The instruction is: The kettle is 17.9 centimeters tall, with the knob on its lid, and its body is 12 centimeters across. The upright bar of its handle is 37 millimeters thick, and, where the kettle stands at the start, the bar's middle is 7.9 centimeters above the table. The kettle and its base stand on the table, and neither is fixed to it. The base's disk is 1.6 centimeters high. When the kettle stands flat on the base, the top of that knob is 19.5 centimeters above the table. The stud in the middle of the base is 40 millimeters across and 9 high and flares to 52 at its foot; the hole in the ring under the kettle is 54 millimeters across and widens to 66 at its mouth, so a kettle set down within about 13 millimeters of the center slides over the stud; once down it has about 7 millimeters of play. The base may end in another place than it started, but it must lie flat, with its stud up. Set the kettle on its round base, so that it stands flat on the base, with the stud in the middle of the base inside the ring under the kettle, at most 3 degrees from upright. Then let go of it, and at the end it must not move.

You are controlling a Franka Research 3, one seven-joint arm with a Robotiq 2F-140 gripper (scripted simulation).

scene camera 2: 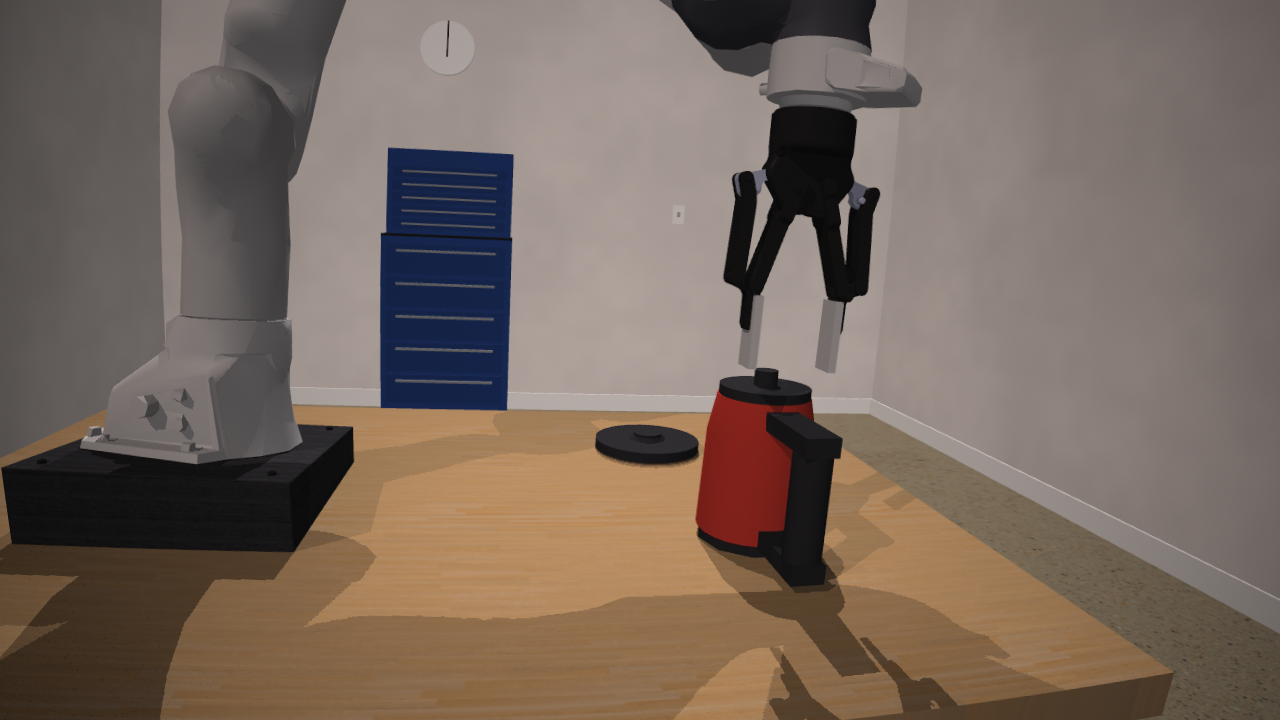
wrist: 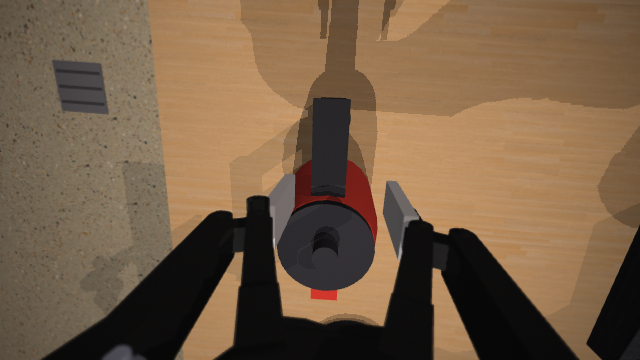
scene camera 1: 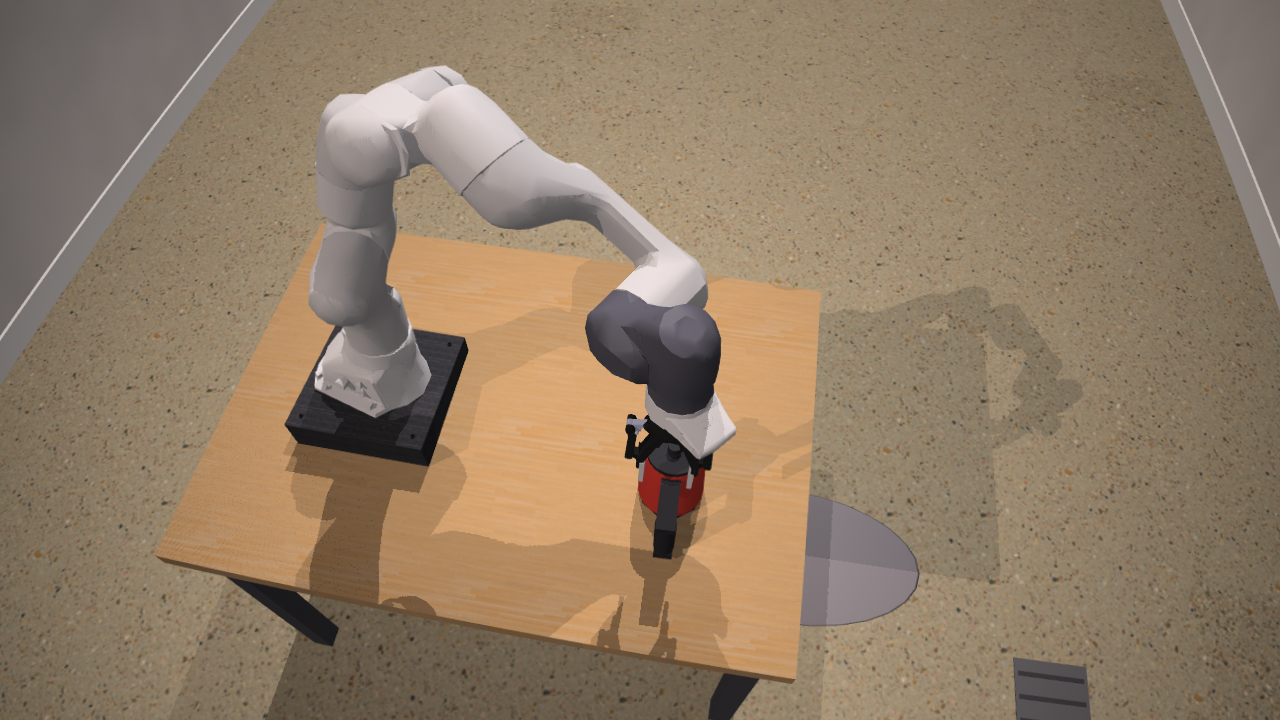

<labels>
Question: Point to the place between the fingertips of the gripper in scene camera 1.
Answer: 665, 477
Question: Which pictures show the gripper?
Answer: Scene camera 2, the wrist view and scene camera 1: all of them.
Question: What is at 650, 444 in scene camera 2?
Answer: A black round base.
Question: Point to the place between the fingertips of the gripper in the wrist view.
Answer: At 339, 194
</labels>
